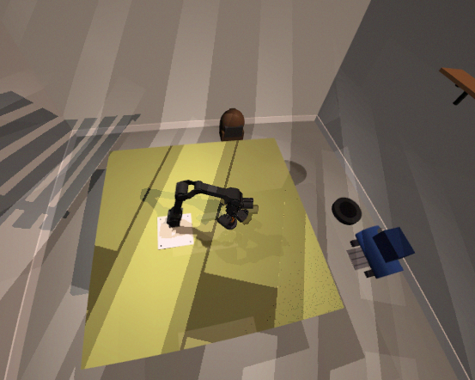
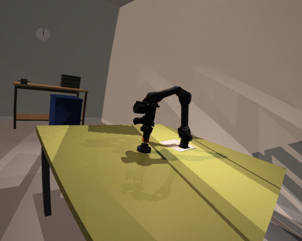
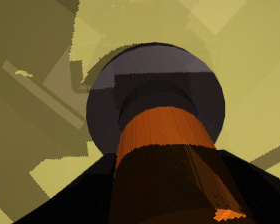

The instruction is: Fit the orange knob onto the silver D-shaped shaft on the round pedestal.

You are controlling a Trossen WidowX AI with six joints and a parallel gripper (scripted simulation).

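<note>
My gripper tip is now 4 cm above the round black pedestal. The rest, counted from my gripper tip: orange knob (3 cm above).
</note>
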